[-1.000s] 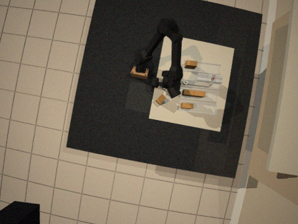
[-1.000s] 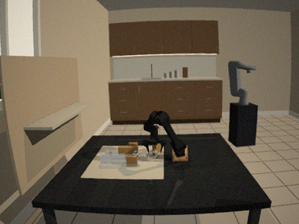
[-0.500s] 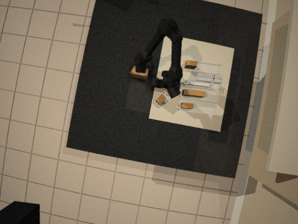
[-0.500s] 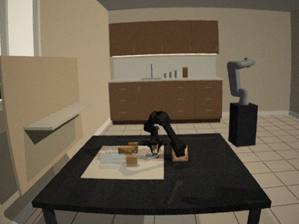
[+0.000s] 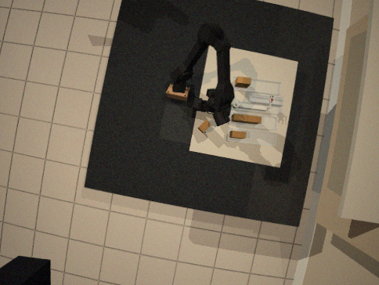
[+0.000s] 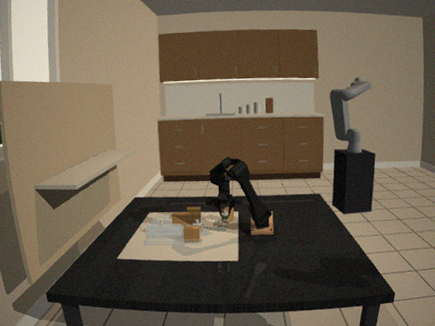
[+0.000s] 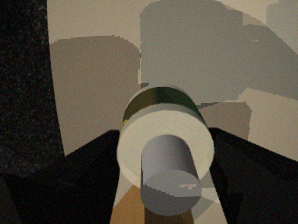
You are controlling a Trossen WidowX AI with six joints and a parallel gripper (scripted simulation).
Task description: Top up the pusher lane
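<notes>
The tan block lies 90 mm to the right of my gripper tip, 20 mm below it and 20 mm behind it. Round my gripper tip: pusher lane (290 mm ahead, 60 mm to the left, 40 mm below).
</notes>
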